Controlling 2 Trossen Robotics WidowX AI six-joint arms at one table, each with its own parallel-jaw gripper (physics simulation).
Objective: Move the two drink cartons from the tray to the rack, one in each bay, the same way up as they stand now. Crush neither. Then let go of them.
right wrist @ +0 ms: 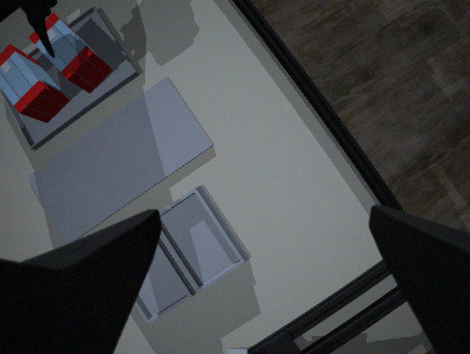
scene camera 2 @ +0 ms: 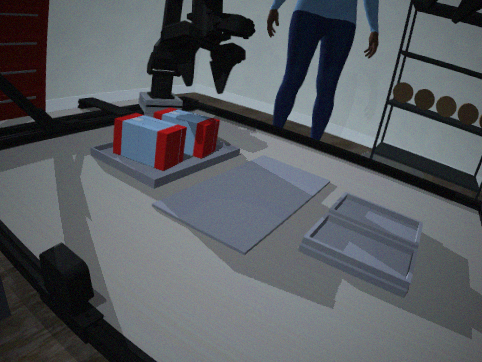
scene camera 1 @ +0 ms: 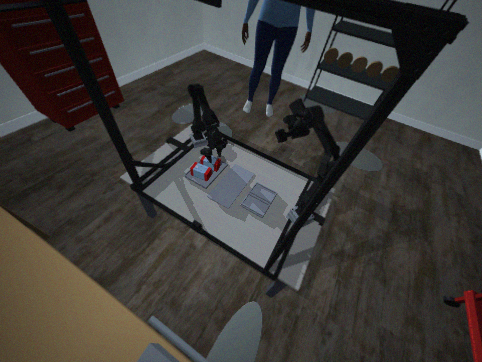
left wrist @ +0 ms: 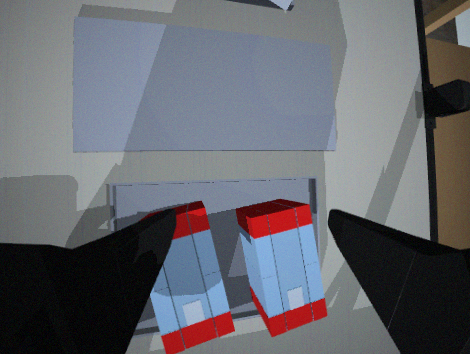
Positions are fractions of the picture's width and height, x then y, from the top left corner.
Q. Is the left gripper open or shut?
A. Open.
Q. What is the right gripper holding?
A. Nothing.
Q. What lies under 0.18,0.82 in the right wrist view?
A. The right gripper.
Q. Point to a flat grey mat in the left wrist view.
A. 0.29,0.24
